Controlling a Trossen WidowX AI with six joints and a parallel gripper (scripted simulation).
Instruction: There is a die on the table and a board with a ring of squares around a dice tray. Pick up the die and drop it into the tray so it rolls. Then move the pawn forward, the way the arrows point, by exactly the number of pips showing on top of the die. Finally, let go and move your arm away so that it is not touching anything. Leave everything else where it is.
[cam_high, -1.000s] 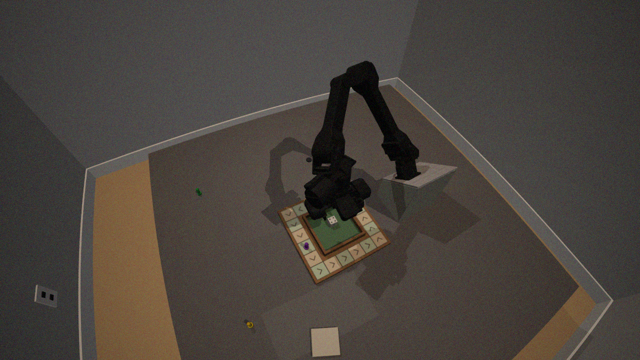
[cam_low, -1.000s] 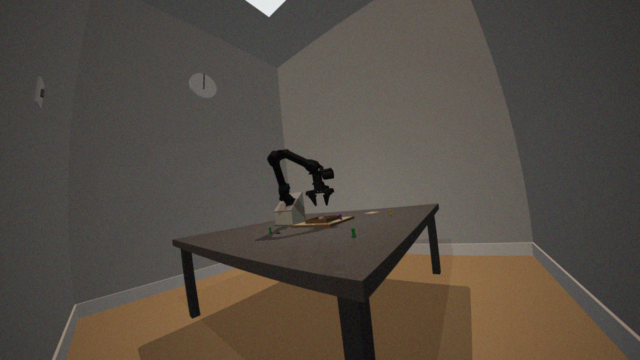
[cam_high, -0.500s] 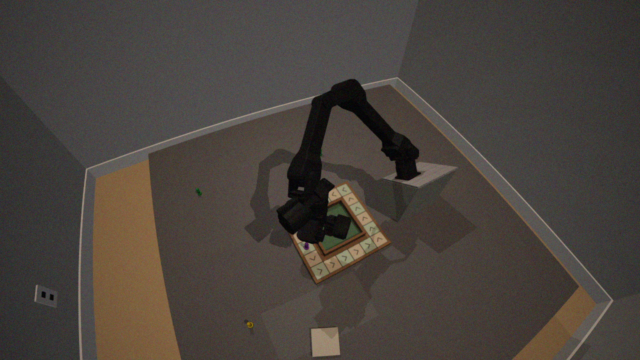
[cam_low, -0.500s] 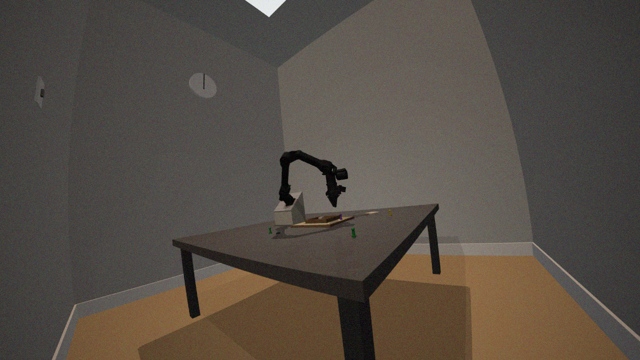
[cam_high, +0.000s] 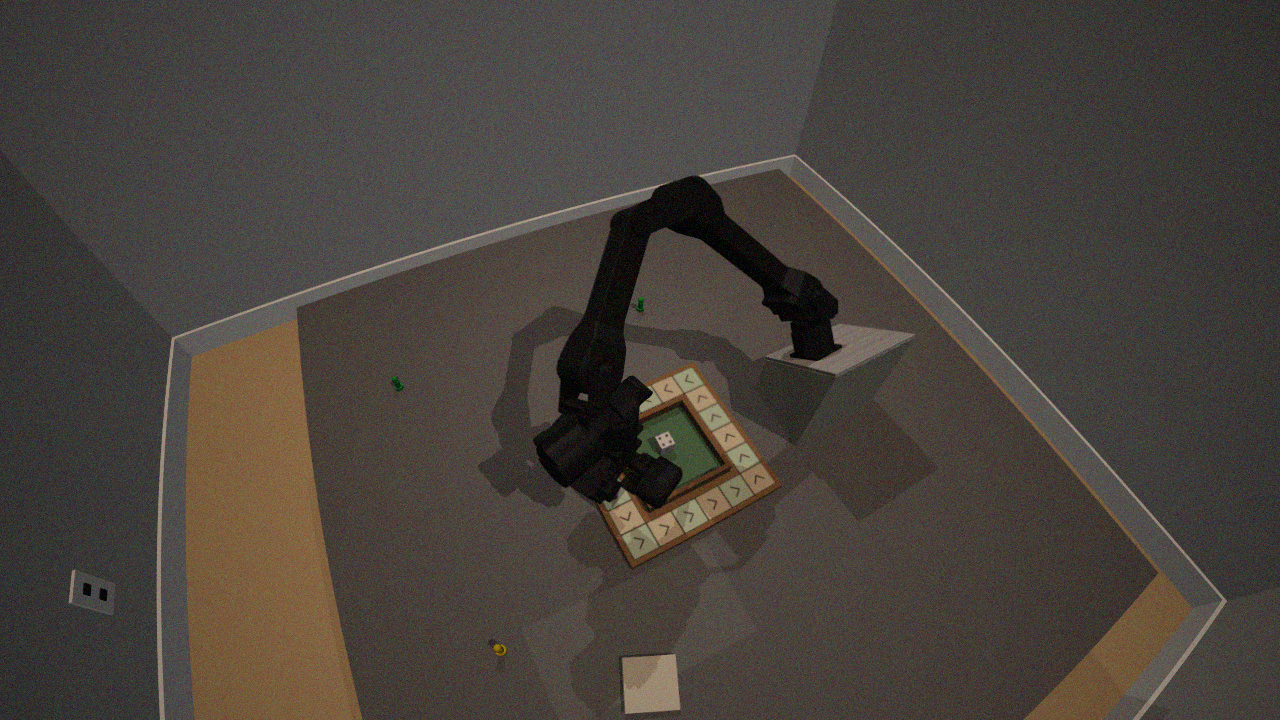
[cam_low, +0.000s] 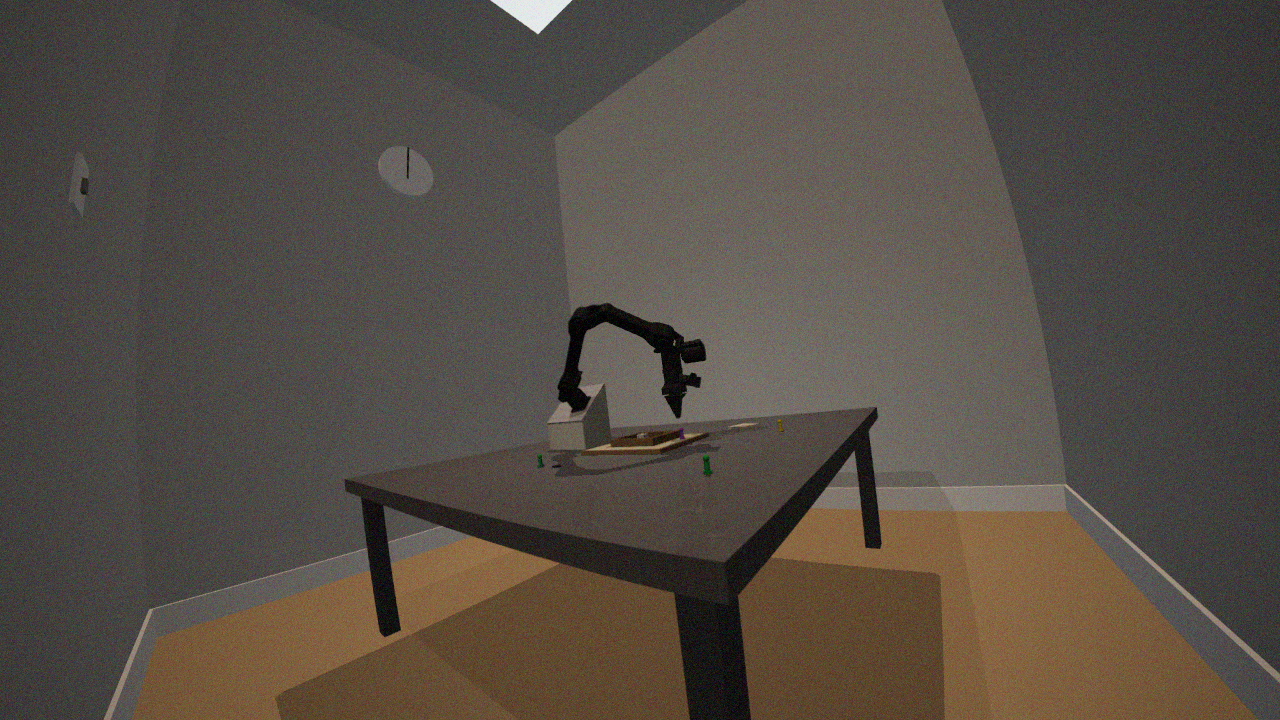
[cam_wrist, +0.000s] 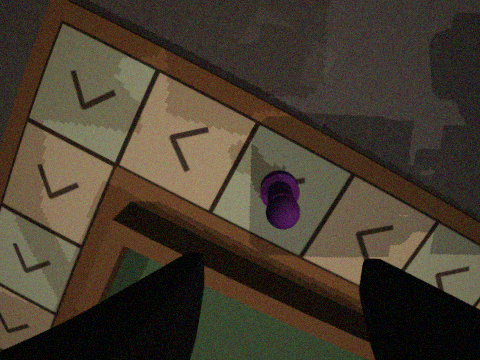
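Right now the purple pawn is 50 mm below my gripper tip. Also, from my gripper tip: green dice tray: 110 mm behind, 70 mm below, 20 mm to the right; then yellow pawn: 270 mm ahead, 120 mm to the left, 60 mm below; then white die: 120 mm behind, 50 mm below, 30 mm to the right.
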